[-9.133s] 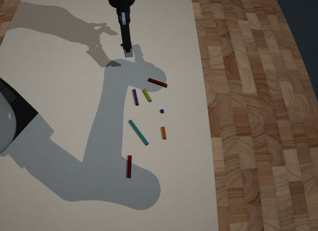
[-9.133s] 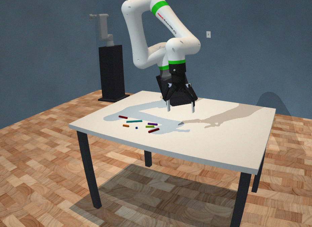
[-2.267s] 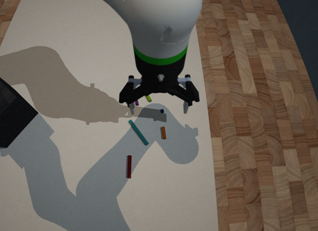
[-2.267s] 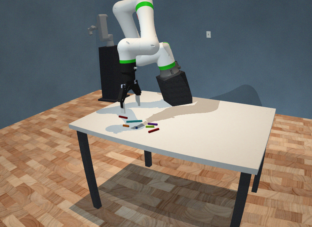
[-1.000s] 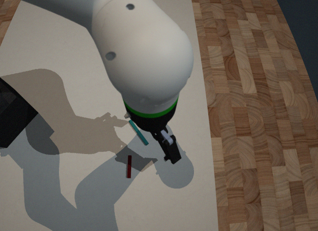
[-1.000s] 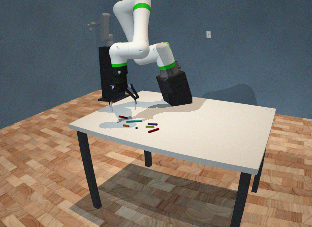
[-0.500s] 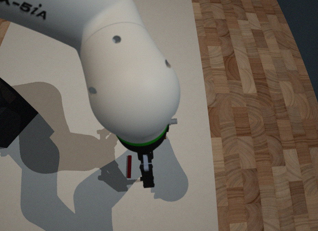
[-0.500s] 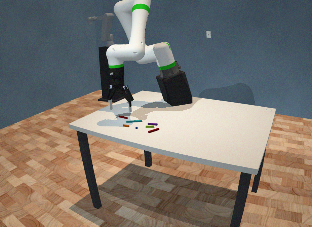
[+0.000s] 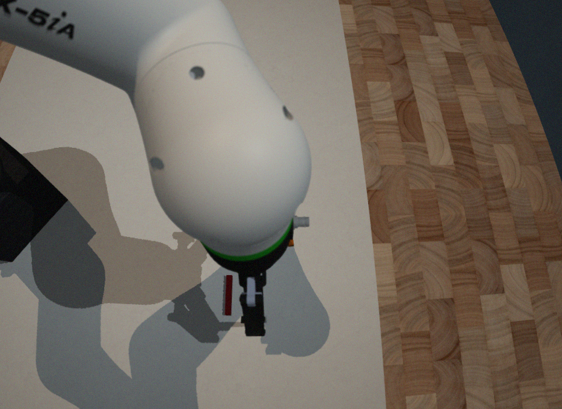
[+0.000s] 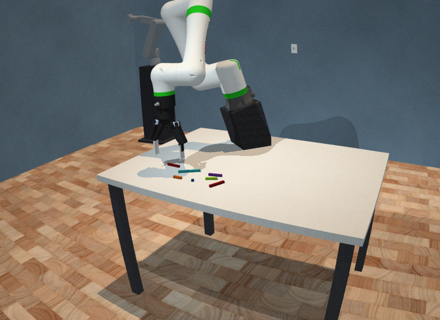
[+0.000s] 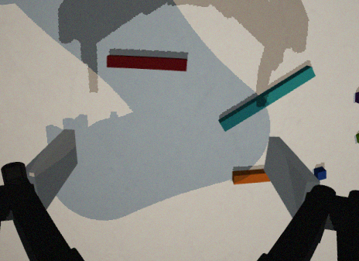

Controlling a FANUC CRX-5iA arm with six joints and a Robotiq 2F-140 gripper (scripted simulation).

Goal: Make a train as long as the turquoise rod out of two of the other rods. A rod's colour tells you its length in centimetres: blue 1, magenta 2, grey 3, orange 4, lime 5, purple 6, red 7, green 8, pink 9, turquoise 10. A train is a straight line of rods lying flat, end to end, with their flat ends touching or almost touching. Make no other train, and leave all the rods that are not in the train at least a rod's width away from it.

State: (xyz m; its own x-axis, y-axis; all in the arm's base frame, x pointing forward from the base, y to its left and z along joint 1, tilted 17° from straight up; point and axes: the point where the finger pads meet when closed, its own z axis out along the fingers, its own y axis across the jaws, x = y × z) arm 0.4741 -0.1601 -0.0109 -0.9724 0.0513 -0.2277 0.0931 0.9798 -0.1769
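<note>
Right now my hand is 80 mm to the right of the orange rod, 80 mm above it and 60 mm short of it. Round my hand: purple rod: 220 mm to the left, 80 mm below, 20 mm behind; small blue rod: 160 mm to the left, 80 mm below, 70 mm ahead; turquoise rod: 90 mm to the left, 80 mm below, 20 mm behind.
</note>
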